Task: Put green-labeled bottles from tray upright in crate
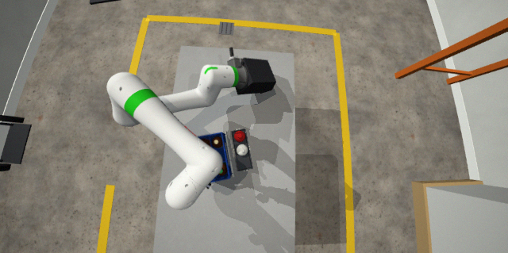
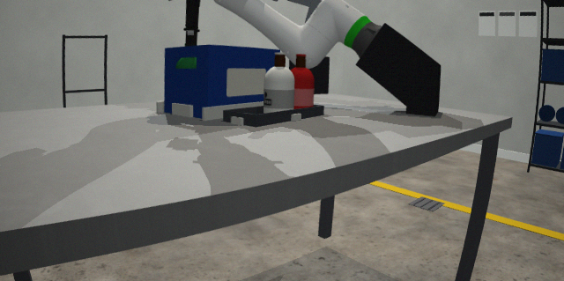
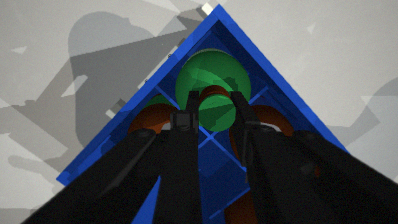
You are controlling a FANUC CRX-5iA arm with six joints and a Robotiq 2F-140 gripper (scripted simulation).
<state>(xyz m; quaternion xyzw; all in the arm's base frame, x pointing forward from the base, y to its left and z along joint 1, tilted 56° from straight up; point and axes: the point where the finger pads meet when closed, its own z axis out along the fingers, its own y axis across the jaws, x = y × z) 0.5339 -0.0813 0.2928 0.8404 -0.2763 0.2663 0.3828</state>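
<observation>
Now: the green-labeled bottle 8 cm below my hand. The rest, counted from my hand: blue crate: 10 cm below, 9 cm behind, 4 cm to the left; then brown bottle: 10 cm below, 8 cm behind; then white bottle: 23 cm to the left, 10 cm below, 10 cm behind.
</observation>
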